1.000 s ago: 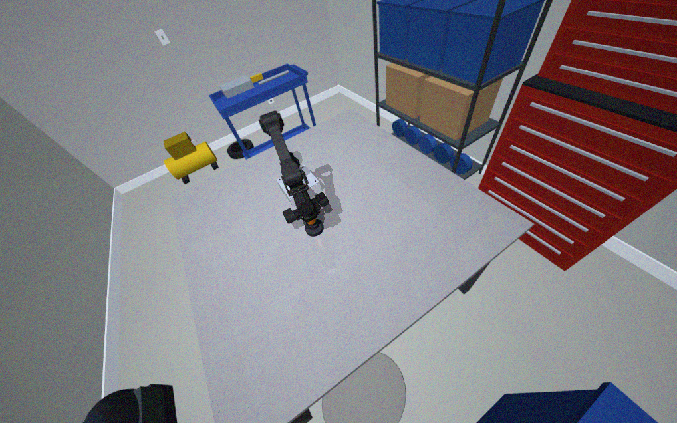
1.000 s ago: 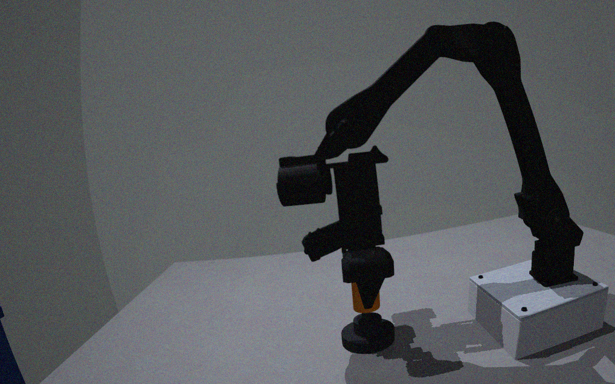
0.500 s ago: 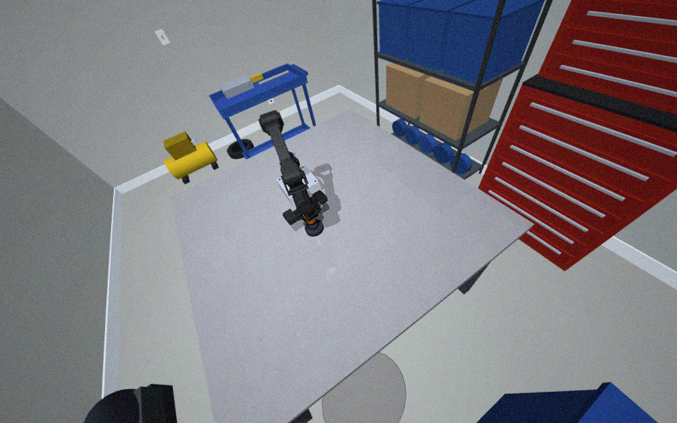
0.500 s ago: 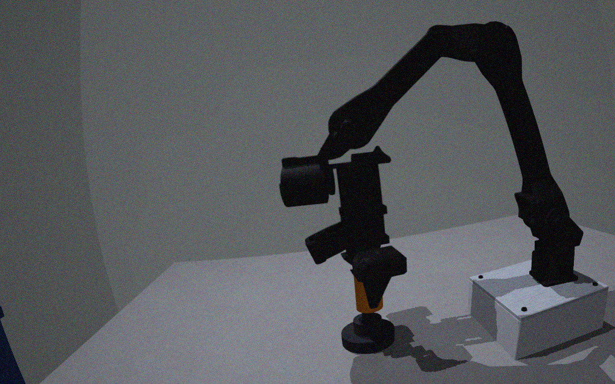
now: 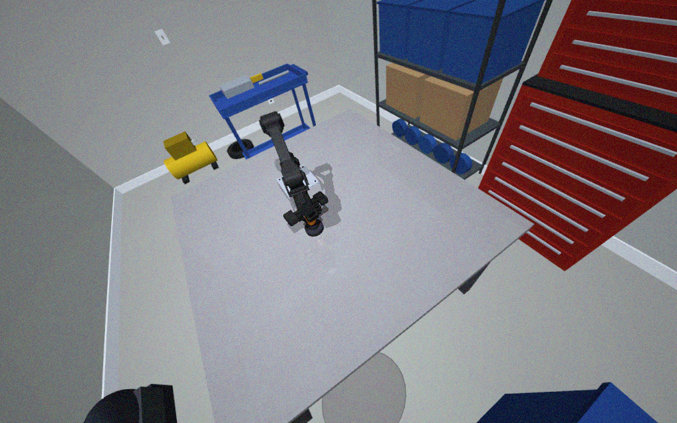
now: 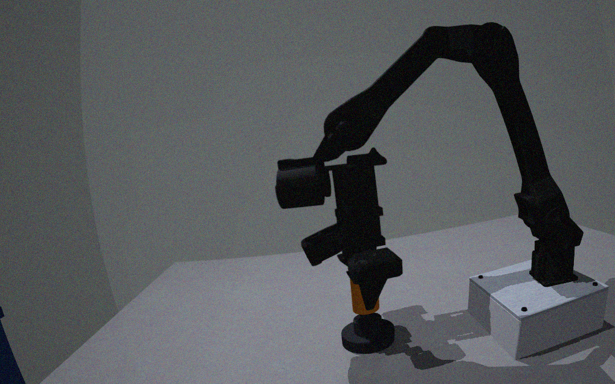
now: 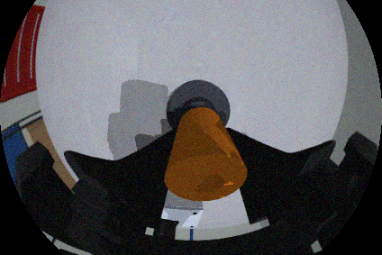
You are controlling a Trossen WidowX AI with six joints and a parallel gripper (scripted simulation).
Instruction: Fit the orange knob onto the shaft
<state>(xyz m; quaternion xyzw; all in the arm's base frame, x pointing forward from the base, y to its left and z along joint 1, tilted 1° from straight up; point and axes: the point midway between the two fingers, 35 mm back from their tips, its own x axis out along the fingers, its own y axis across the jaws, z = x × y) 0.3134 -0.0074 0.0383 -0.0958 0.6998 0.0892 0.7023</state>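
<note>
The dark round pedestal is 40 mm below my gripper tip. Round my gripper tip: orange knob (20 mm above).
</note>
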